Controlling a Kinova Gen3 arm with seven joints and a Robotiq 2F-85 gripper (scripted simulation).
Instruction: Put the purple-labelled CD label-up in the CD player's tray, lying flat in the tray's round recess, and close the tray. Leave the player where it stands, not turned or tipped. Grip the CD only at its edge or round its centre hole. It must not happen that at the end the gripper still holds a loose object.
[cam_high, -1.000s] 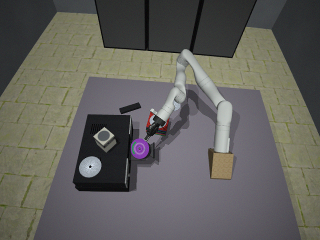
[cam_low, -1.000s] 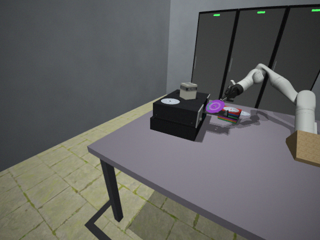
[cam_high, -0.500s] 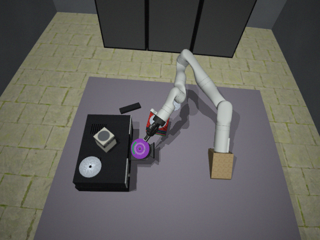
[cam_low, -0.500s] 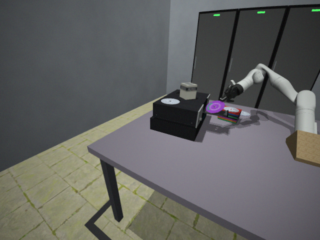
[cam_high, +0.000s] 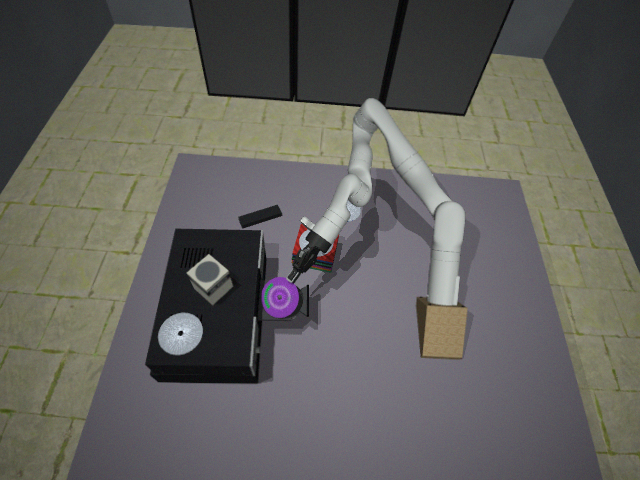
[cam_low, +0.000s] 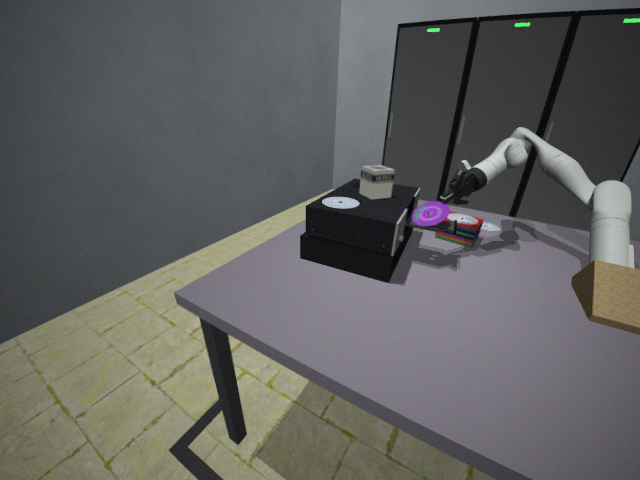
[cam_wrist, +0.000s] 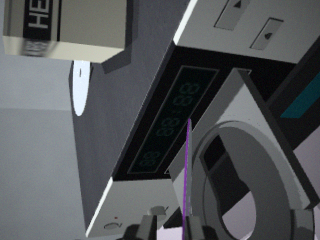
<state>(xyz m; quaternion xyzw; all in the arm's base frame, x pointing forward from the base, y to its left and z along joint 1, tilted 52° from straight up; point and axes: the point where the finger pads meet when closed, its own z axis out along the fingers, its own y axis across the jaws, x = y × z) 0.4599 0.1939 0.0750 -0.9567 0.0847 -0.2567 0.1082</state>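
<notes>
The purple-labelled CD is 5 cm to the left of my hand, 4 cm below it and 3 cm ahead of it. From my hand the other things lie so: black remote 34 cm to the right, 20 cm below, 19 cm ahead; then beige box 22 cm ahead, 7 cm to the left, 3 cm above.
</notes>
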